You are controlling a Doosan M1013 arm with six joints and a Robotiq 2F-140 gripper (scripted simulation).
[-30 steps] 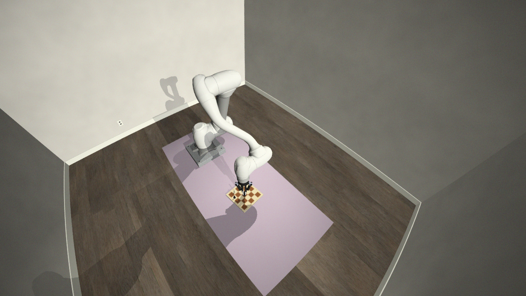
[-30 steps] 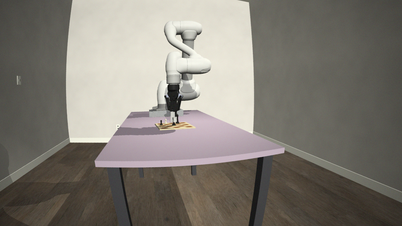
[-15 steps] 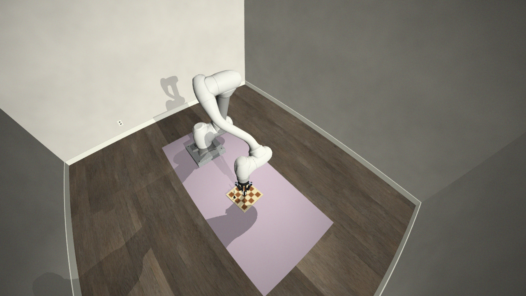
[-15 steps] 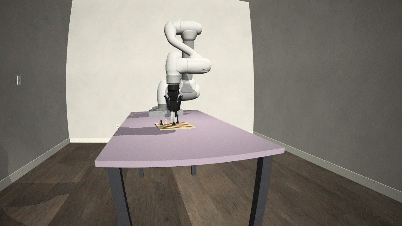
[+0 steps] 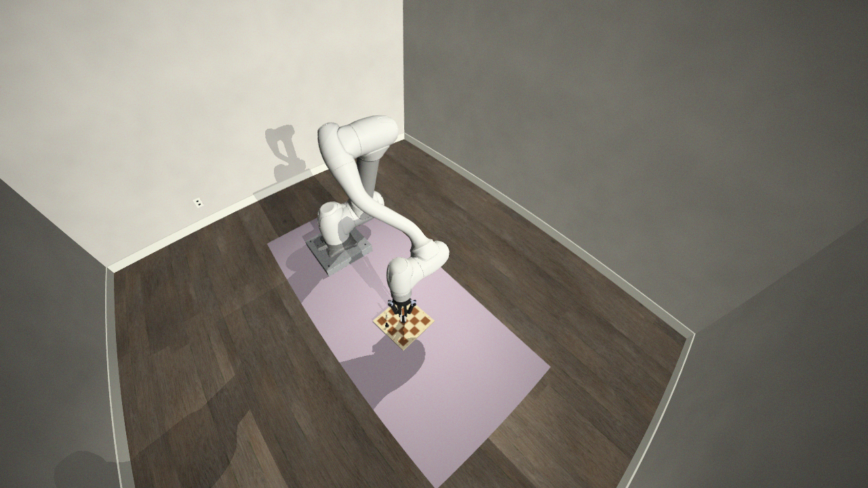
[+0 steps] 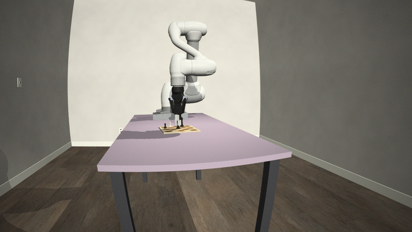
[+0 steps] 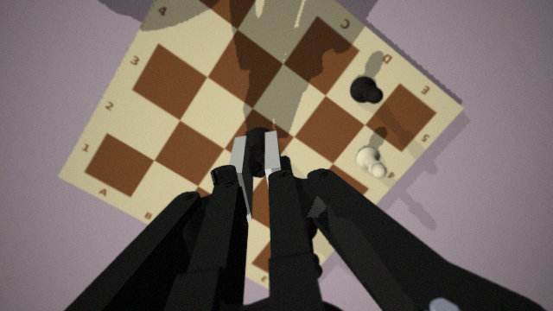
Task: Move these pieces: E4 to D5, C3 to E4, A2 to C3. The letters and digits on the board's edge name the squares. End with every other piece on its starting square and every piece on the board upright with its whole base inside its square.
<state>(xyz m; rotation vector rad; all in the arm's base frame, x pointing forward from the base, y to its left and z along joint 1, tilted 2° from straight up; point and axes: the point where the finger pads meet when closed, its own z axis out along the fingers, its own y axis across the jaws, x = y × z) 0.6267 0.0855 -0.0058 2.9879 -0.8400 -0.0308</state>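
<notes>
My gripper is now 6 cm above the chessboard. The rest, counted from my hand: white pawn: 7 cm behind, 6 cm to the right, 4 cm below; then black pawn: 8 cm to the right, 4 cm below, 2 cm behind; then tall black piece: 8 cm behind, 2 cm to the left, 2 cm below.
</notes>
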